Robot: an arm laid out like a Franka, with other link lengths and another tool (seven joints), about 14 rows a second.
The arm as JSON. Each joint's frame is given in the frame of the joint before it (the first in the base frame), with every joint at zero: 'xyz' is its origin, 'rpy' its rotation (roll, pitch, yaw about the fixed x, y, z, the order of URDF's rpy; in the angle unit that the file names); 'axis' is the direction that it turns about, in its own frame. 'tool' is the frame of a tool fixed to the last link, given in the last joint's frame.
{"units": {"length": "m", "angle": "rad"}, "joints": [
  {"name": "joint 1", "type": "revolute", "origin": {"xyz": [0.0, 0.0, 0.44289], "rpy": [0.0, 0.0, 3.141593]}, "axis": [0.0, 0.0, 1.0]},
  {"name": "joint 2", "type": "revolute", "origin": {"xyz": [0.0, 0.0, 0.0], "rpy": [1.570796, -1.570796, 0.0]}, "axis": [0.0, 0.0, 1.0]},
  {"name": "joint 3", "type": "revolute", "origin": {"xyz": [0.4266, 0.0, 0.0], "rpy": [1.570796, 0.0, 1.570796]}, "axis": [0.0, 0.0, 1.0]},
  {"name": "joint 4", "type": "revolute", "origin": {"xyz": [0.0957, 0.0, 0.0], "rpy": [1.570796, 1.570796, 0.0]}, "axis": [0.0, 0.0, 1.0]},
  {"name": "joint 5", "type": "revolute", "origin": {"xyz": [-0.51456, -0.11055, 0.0], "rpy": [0.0, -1.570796, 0.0]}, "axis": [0.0, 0.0, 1.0]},
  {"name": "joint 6", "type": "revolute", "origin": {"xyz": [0.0, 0.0, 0.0], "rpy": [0.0, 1.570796, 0.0]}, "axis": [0.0, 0.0, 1.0]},
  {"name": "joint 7", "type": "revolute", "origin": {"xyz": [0.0, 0.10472, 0.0], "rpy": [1.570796, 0.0, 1.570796]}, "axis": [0.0, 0.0, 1.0]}
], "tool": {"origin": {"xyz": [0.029, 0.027, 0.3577], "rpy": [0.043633, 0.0, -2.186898]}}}
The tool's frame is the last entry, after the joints.
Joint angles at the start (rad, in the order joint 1, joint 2, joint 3, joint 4, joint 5, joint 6, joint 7): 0.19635, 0.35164, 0.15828, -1.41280, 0.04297, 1.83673, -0.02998
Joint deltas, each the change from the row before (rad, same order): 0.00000, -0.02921, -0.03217, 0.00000, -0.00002, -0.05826, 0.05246; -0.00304, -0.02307, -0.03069, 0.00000, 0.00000, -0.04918, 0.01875; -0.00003, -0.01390, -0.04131, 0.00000, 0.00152, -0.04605, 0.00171; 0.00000, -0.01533, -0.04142, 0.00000, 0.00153, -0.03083, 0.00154; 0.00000, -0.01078, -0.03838, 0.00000, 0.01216, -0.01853, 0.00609; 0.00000, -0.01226, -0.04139, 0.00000, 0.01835, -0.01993, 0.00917; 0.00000, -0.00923, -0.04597, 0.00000, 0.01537, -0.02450, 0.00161; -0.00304, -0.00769, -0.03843, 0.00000, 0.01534, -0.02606, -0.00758; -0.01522, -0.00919, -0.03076, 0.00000, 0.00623, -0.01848, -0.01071
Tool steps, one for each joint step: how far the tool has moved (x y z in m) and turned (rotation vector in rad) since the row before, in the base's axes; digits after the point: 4 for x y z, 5 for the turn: -0.0131, -0.0337, 0.0161, -0.02165, 0.02974, -0.07731; -0.0105, -0.0325, 0.0126, -0.01879, 0.02403, -0.04719; -0.0087, -0.0363, 0.0054, -0.01936, 0.02900, -0.03850; -0.0052, -0.0346, 0.0091, -0.01349, 0.01324, -0.03988; -0.0031, -0.0274, 0.0069, 0.00049, 0.00821, -0.04349; -0.0048, -0.0274, 0.0082, 0.00698, 0.00881, -0.04985; -0.0065, -0.0313, 0.0055, 0.00367, 0.01484, -0.04598; -0.0081, -0.0270, 0.0043, 0.00709, 0.01715, -0.03222; -0.0062, -0.0335, 0.0063, 0.00176, 0.00749, -0.03361
